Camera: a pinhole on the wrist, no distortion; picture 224 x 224 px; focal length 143.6 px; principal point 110.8 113.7 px. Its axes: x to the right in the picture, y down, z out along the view. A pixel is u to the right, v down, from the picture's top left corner.
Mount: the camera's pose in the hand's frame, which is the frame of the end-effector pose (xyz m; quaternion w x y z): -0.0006 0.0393 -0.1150 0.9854 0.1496 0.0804 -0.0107
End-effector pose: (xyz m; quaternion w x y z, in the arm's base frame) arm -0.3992 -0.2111 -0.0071 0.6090 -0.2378 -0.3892 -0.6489
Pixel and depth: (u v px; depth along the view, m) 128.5 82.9 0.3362
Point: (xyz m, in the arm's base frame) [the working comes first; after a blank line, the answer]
In the camera's frame: 0.0414 -0.0721 0.3362

-0.5669 -0.1326 0.1365
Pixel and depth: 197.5 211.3 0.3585
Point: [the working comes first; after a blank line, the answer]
In the camera's frame: 0.2164 0.2437 0.3585

-0.3204 -0.1669 0.3990
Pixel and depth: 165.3 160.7 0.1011
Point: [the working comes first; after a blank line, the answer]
In the camera's frame: 0.0384 0.0331 0.1011

-0.3644 -0.2551 0.0349
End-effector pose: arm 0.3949 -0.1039 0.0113 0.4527 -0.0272 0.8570 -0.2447
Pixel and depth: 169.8 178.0 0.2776
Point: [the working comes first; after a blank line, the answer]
In the camera's frame: 0.1141 0.1243 0.2776

0.4435 -0.1452 -0.2224
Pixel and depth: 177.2 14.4 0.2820
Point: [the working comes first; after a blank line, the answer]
In the camera's frame: 0.1304 -0.1950 0.2820

0.3159 -0.3785 -0.0449
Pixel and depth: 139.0 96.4 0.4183
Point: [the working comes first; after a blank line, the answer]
In the camera's frame: 0.0821 -0.0504 0.4183

0.4856 -0.3580 -0.1571
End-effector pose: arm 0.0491 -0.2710 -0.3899 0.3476 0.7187 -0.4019 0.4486
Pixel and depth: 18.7 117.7 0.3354
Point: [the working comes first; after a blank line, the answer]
In the camera's frame: -0.2151 0.0093 0.3354

0.1384 -0.4110 -0.6302
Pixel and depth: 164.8 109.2 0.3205
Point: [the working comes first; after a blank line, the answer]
In the camera's frame: 0.1205 -0.0100 0.3205

0.2131 -0.4288 -0.3026
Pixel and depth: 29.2 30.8 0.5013
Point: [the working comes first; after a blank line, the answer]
In the camera's frame: -0.2849 -0.2894 0.5013

0.4498 -0.3191 -0.7575
